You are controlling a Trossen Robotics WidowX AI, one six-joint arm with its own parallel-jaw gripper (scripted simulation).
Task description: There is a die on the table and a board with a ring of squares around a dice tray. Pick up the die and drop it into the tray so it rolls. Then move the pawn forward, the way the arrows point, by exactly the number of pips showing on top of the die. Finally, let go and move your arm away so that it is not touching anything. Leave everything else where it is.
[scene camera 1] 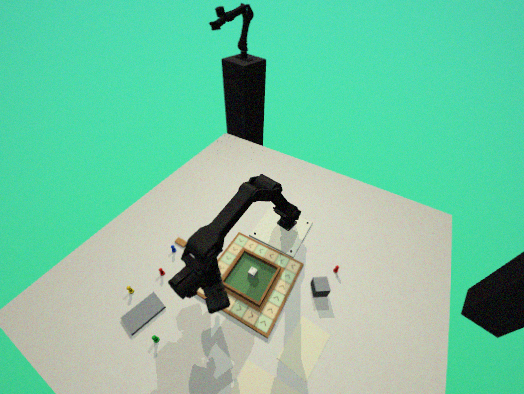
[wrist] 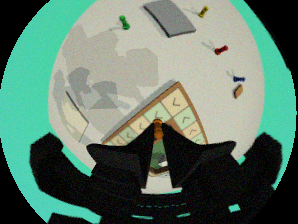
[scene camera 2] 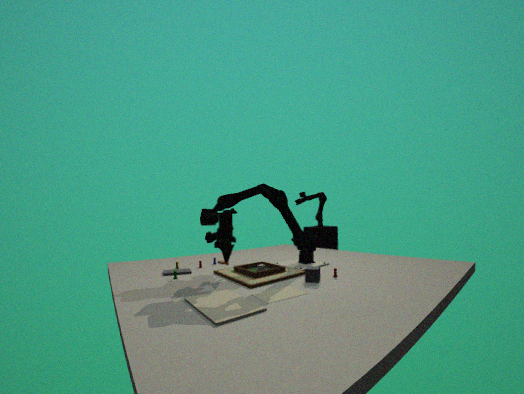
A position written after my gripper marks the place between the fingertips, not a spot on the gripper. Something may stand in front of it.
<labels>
My gripper [scene camera 1: 214, 290] carries an orange pawn.
</labels>
